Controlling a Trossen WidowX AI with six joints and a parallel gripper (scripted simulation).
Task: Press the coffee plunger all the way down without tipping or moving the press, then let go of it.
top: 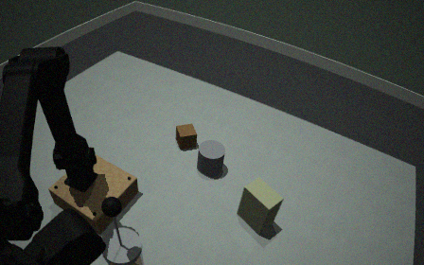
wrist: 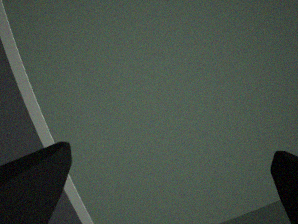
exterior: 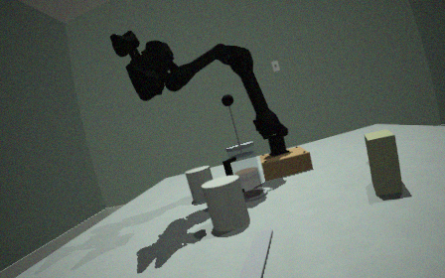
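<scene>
The coffee press is 150 mm behind my gripper tip, 190 mm to the left of it and 280 mm below it. Also, from my gripper tip: orange cube 210 mm behind, 650 mm to the left, 390 mm below; tall yellow box 50 mm ahead, 460 mm to the left, 360 mm below.
</scene>
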